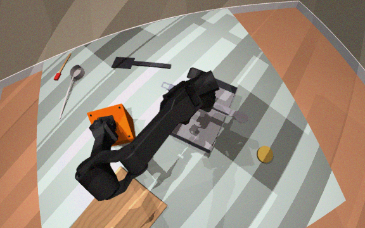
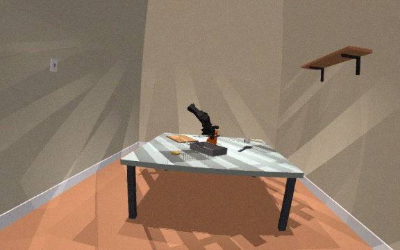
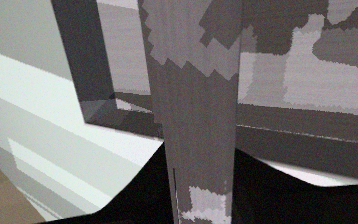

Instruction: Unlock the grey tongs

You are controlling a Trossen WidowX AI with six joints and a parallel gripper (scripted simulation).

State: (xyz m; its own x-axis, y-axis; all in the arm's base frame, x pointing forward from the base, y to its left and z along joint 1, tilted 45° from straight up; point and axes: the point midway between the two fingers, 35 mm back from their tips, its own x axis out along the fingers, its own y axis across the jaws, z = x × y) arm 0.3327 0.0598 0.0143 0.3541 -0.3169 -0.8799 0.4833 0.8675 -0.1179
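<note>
My gripper tip is now 3 cm below the yellow lock piece and 3 cm past it. Also, from my gripper tip: roasting tin: 8 cm below, 4 cm ahead, 3 cm to the right; yellow disc: 26 cm to the right, 25 cm ahead, 9 cm below; black spatula: 31 cm to the left, 23 cm behind, 10 cm below.
</note>
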